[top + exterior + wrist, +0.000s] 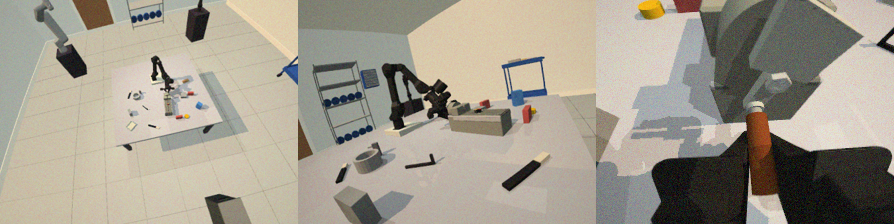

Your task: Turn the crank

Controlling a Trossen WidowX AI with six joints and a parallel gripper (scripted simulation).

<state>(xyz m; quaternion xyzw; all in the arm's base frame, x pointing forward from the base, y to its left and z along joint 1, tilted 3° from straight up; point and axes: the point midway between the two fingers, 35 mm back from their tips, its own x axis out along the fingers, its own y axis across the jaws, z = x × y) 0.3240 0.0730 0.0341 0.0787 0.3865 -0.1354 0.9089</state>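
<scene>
Right now the red pointer is 17 cm ahead of my gripper tip, 6 cm to the right of it and 5 cm above it. From my gripper tip the other things lie so: yellow disc 37 cm ahead, 10 cm to the left, 2 cm below; then black l-shaped piece 33 cm to the right, 7 cm ahead, 2 cm below; then brown crank handle 3 cm above, 2 cm behind, 1 cm to the left.
</scene>
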